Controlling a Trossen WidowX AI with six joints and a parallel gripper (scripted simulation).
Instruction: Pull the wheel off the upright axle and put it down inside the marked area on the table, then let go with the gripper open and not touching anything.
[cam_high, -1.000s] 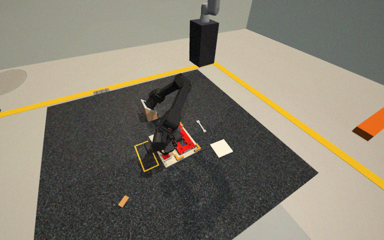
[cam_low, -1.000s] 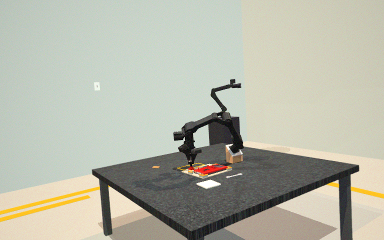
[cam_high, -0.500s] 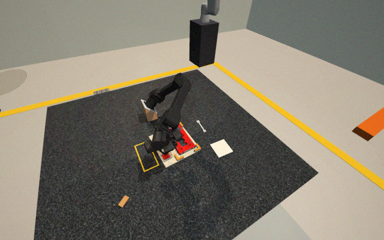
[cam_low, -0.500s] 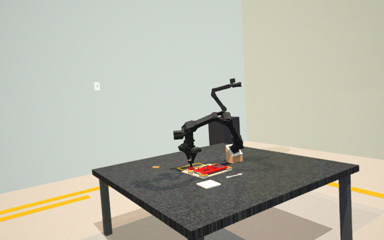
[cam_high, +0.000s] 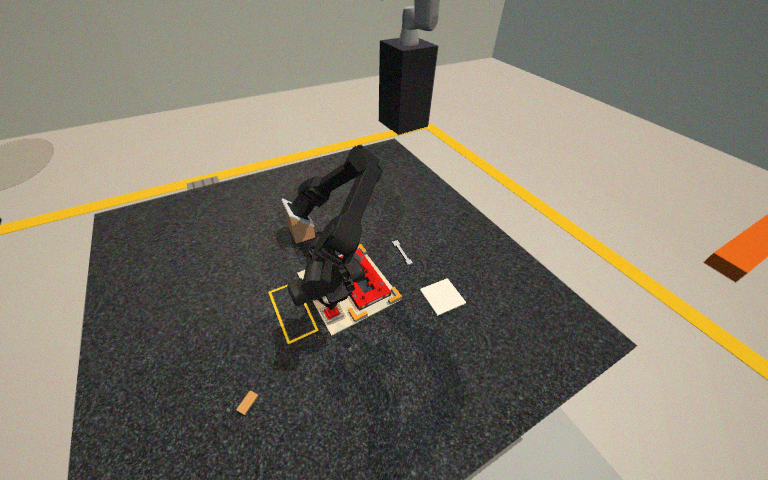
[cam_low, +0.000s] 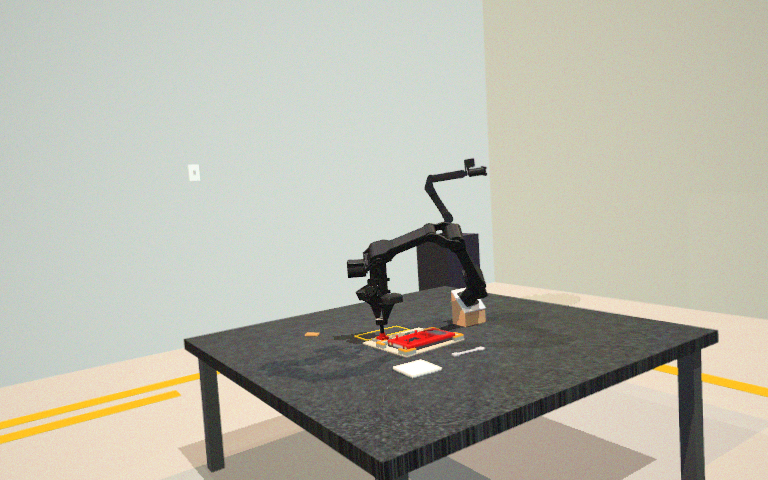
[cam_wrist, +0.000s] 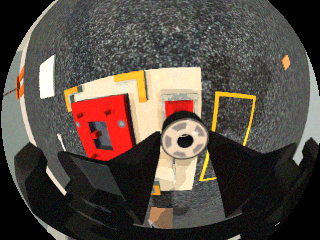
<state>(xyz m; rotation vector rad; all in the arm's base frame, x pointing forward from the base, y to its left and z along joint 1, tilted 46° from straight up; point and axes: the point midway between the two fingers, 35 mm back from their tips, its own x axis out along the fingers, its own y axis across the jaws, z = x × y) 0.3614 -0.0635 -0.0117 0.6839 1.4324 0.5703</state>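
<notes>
Right now the upright axle is 40 mm below my gripper tip. Also, from my gripper tip: white bar (90 mm behind, 300 mm to the left, 70 mm below); wheel (right at my gripper tip); orange block (120 mm ahead, 270 mm to the right, 70 mm below).
</notes>
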